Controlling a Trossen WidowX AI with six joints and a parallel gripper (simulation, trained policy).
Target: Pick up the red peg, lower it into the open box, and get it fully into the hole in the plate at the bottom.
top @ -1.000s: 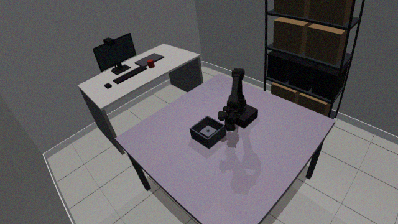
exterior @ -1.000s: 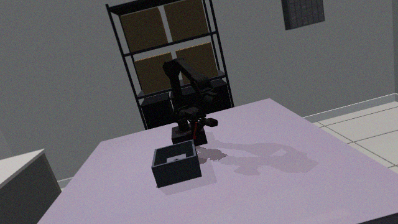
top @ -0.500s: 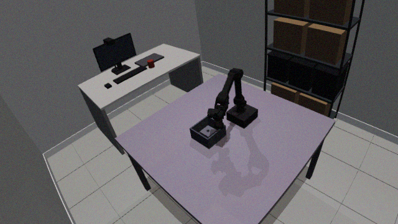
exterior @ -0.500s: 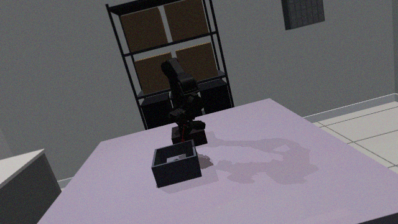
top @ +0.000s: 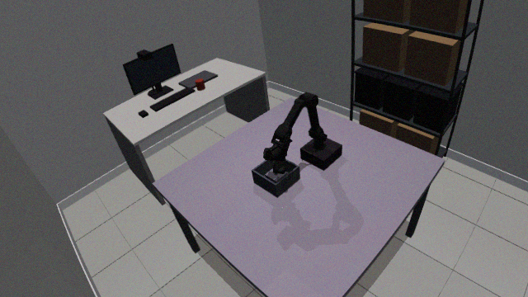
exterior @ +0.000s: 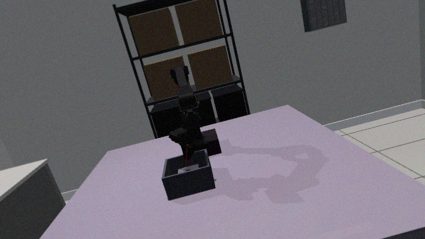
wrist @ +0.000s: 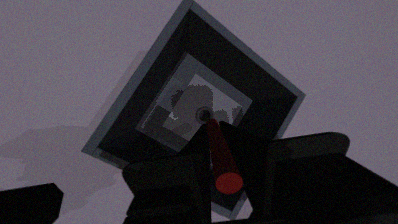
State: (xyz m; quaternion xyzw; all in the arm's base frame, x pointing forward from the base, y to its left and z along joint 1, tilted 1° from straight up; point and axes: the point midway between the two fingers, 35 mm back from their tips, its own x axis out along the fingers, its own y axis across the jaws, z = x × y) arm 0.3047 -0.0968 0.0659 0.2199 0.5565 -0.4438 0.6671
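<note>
The red peg lies 1 cm to the left of my gripper tip and 2 cm above it. The rest, counted from my gripper tip: dark box 1 cm to the right, 8 cm below; then grey plate 1 cm to the right, 6 cm below.
</note>
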